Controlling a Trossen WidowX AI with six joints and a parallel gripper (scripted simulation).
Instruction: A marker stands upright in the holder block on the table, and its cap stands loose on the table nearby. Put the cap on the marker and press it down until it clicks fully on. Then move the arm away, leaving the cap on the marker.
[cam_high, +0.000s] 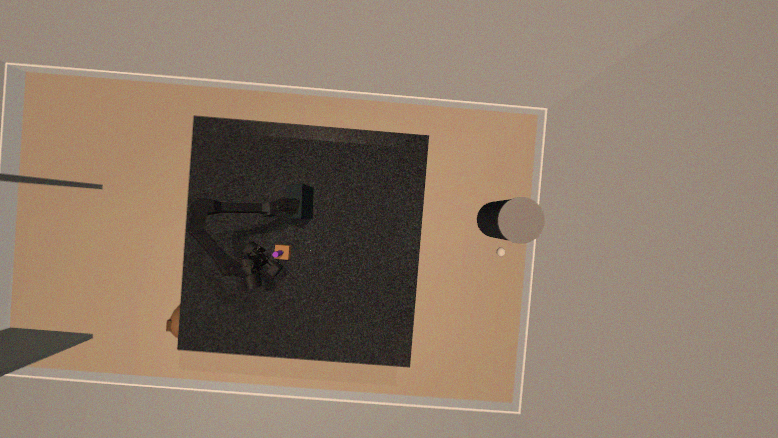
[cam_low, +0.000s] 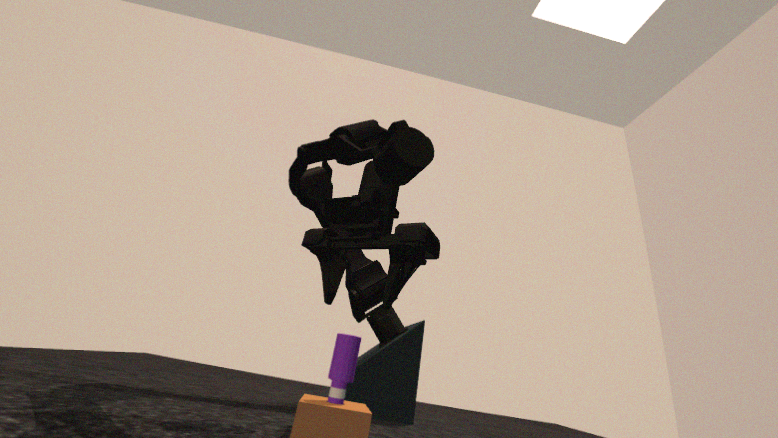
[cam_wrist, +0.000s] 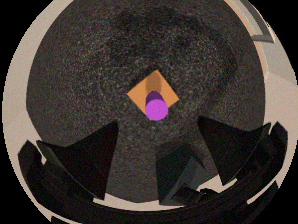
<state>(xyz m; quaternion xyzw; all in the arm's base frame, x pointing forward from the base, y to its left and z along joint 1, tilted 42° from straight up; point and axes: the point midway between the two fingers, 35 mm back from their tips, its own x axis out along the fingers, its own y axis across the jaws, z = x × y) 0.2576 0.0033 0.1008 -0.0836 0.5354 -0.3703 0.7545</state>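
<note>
Right now the purple cap is 6 cm below my gripper tip. Also, from my gripper tip: orange holder block: 12 cm below.
</note>
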